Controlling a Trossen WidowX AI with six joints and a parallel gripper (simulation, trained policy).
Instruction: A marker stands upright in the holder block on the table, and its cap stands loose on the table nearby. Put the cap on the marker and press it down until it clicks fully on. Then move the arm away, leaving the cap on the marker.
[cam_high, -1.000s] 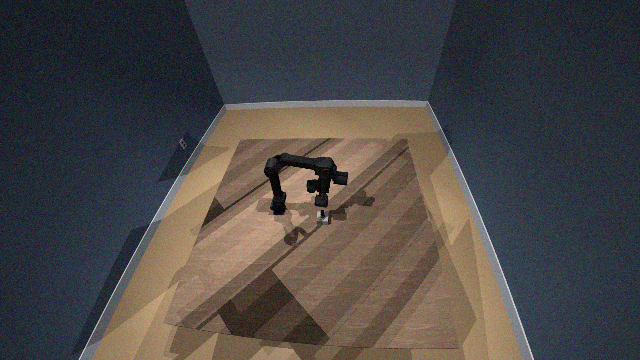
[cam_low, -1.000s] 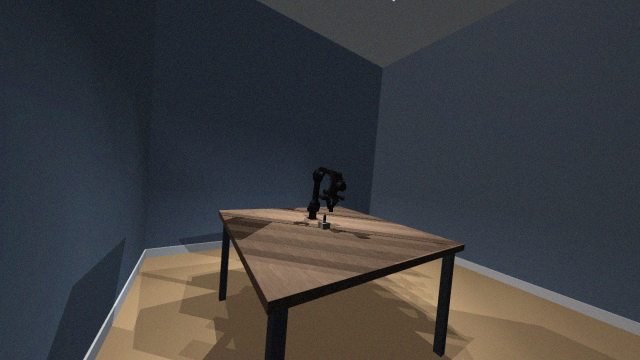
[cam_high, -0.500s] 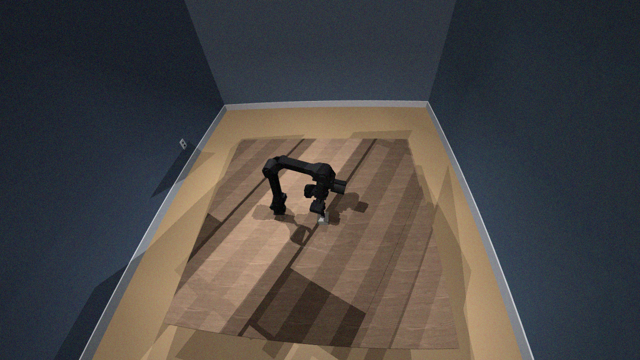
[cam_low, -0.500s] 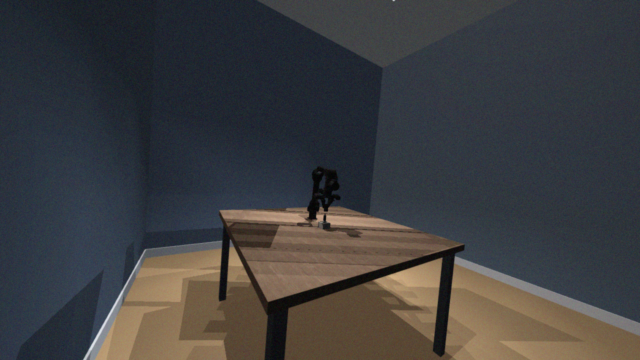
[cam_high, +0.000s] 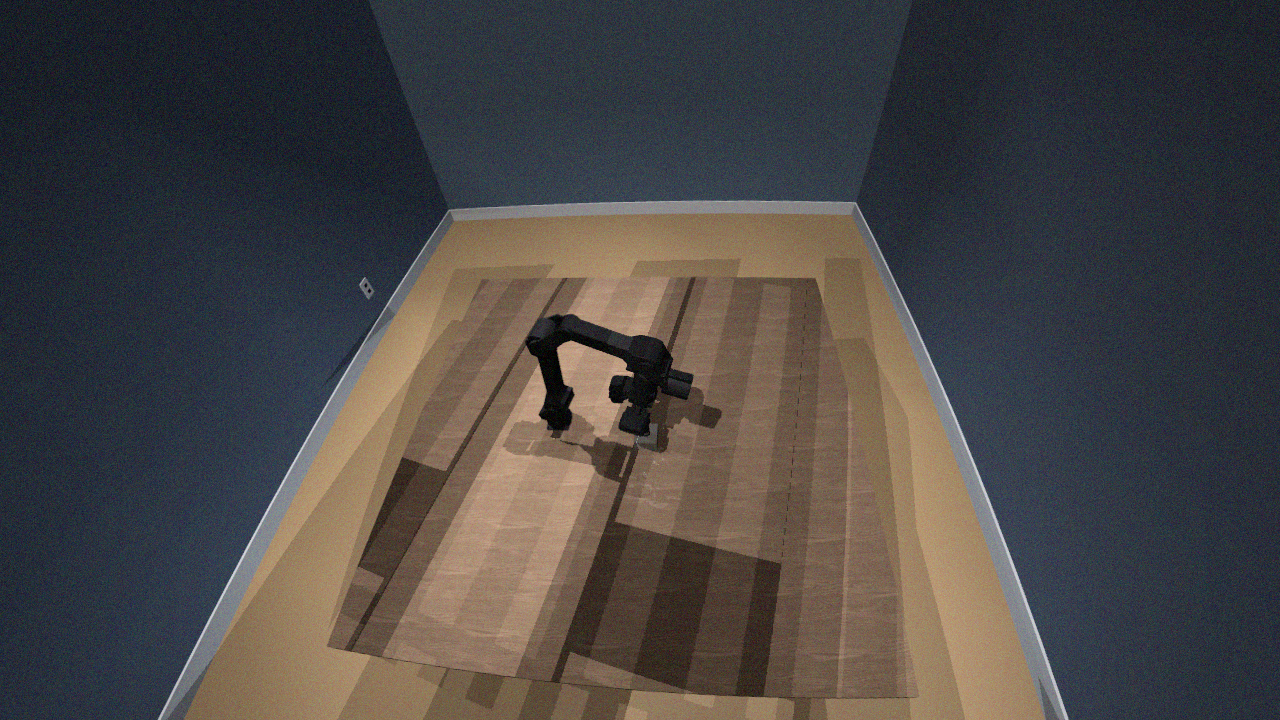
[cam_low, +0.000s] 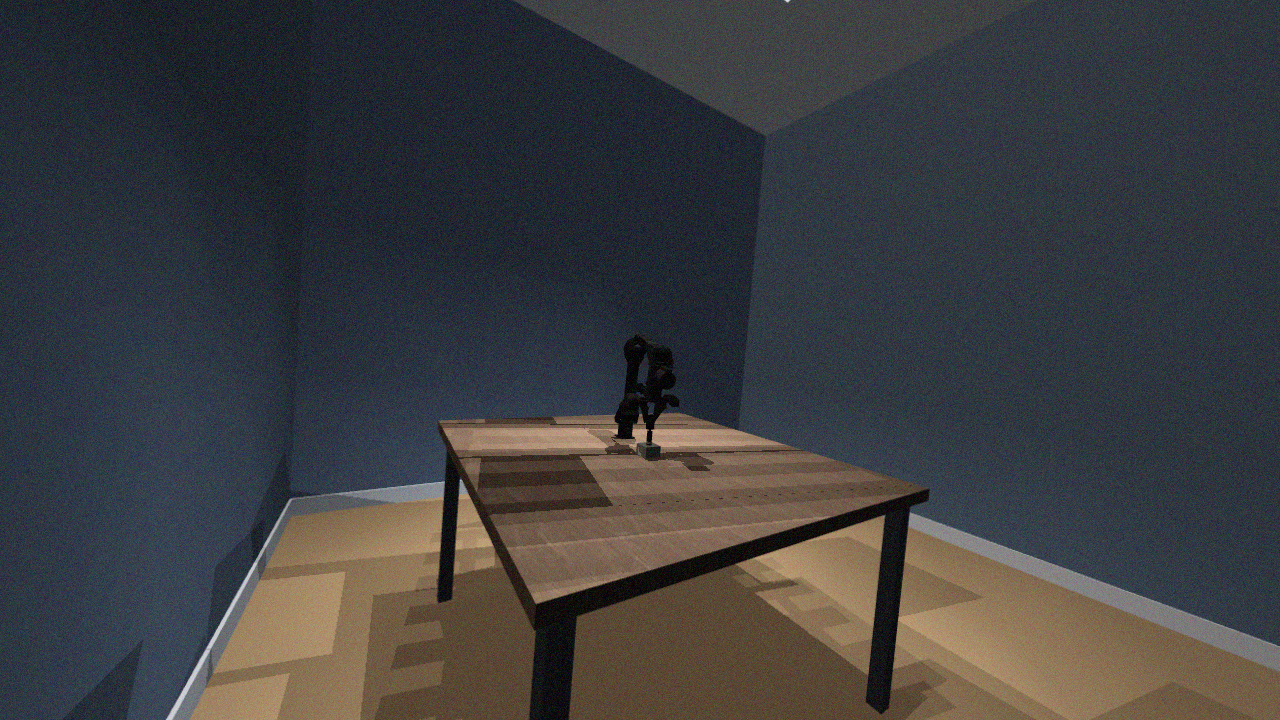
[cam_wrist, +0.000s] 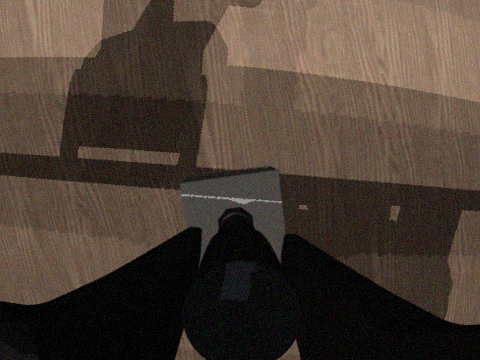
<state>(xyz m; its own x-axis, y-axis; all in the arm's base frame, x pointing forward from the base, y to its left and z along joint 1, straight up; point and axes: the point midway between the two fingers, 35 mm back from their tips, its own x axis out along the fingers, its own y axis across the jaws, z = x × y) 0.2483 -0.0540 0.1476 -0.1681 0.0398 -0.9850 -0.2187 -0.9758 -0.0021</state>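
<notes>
The dark marker cap lies 1 cm ahead of my gripper tip and 1 cm above it. From my gripper tip the other things lie so: holder block (9 cm below, 2 cm ahead).
</notes>
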